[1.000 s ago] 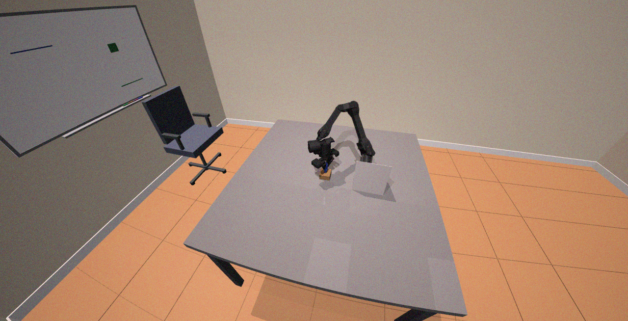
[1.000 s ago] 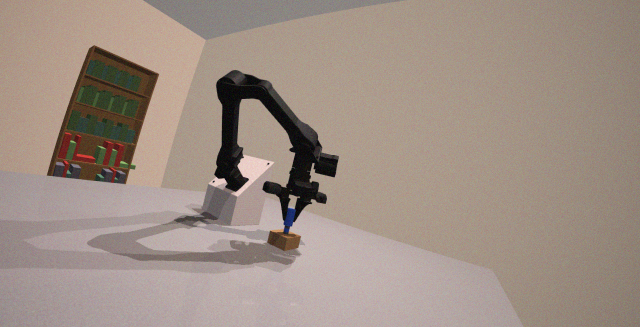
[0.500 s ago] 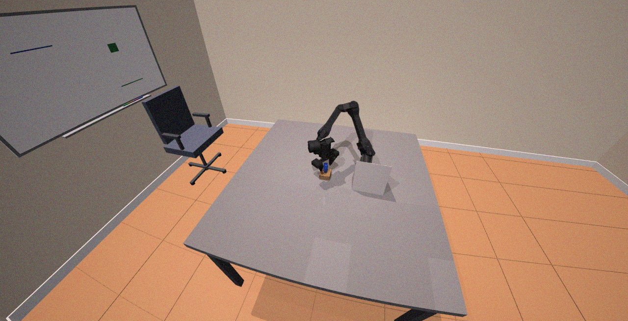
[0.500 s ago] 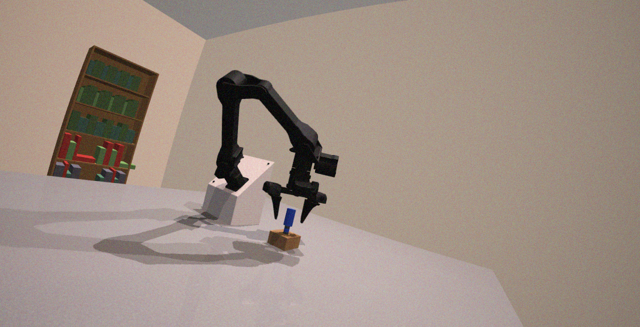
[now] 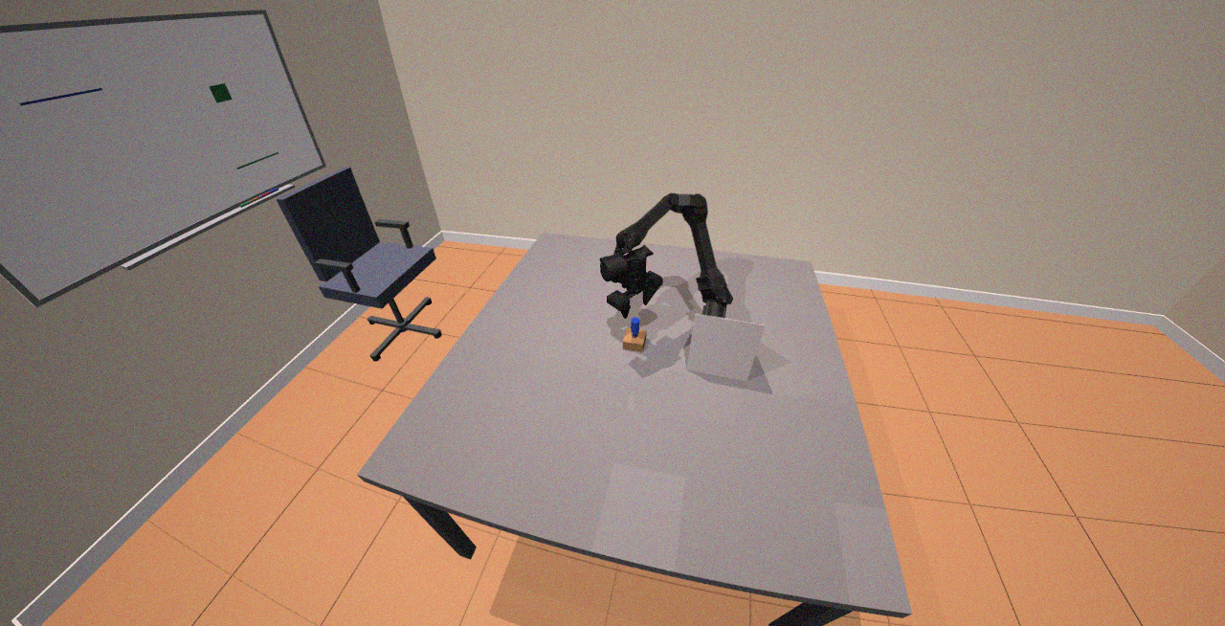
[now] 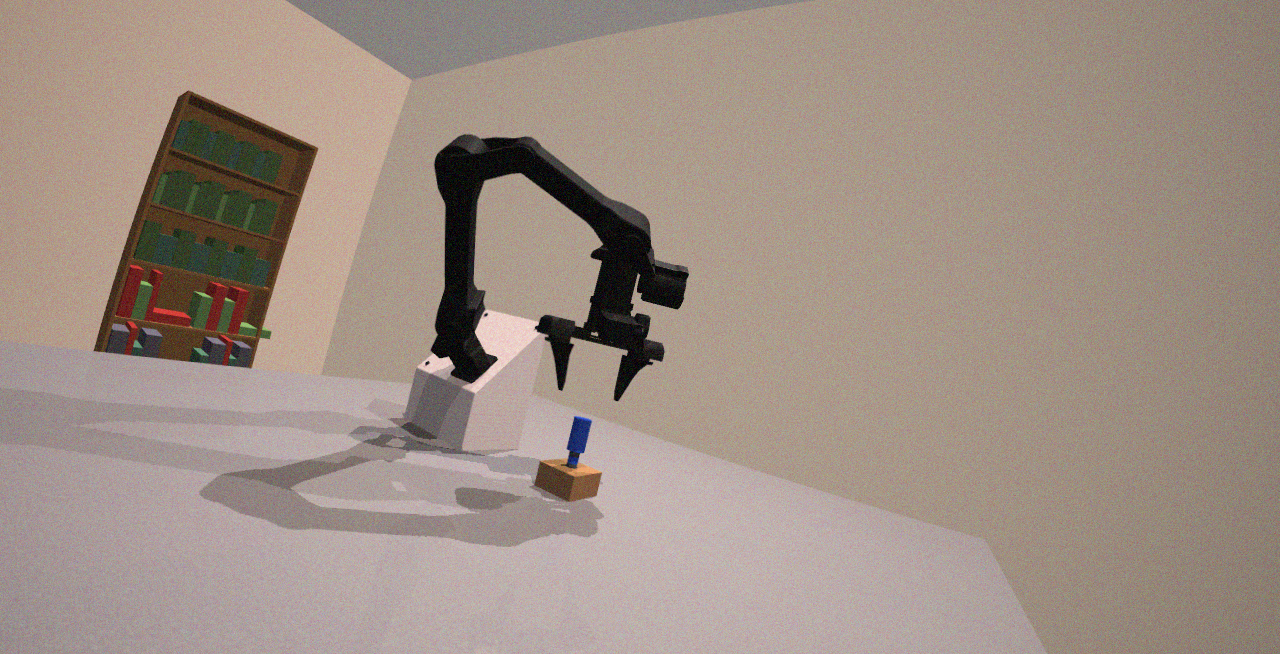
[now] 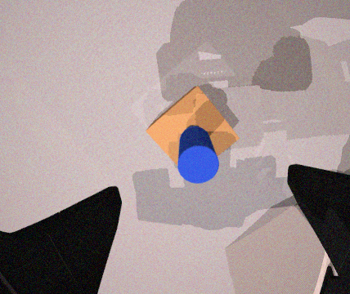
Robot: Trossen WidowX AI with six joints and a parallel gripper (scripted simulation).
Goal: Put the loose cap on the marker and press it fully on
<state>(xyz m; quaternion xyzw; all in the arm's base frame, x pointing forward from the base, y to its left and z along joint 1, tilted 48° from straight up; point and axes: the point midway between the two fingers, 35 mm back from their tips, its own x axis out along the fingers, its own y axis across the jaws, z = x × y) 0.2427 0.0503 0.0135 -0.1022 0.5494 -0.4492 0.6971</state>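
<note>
Now: gripper tip 60 mm above the blue cap. Also, from my gripper tip: tan holder block (130 mm below).
</note>
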